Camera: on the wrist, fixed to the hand. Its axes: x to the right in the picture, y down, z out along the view.
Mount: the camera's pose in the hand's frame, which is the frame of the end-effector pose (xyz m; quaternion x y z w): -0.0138 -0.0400 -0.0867 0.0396 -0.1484 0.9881 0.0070
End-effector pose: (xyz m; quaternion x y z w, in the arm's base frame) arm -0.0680 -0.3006 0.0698 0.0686 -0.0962 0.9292 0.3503
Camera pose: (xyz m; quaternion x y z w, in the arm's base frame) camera -0.0364 -0.2603 -0.0119 -0.0572 0.0836 -0.3463 0.9327
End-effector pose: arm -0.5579 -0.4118 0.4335 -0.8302 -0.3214 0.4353 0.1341
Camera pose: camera -0.5102 -0.3855 0.5131 0.2535 -0.8154 -0.2715 0.4440
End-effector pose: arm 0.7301 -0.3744 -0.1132 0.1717 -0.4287 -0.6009 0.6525
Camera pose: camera 0.7722 -0.3955 -0.1974 -0.4857 -0.2933 0.6320 0.5279
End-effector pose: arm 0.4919 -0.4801 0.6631 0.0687 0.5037 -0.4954 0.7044
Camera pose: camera 0.4056 -0.4398 0.6480 0.4526 -0.1885 0.6624 0.5665
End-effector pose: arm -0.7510 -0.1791 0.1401 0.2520 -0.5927 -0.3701 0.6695
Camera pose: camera -0.6742 -0.2009 0.0859 -0.6123 -0.3672 0.6450 0.2724
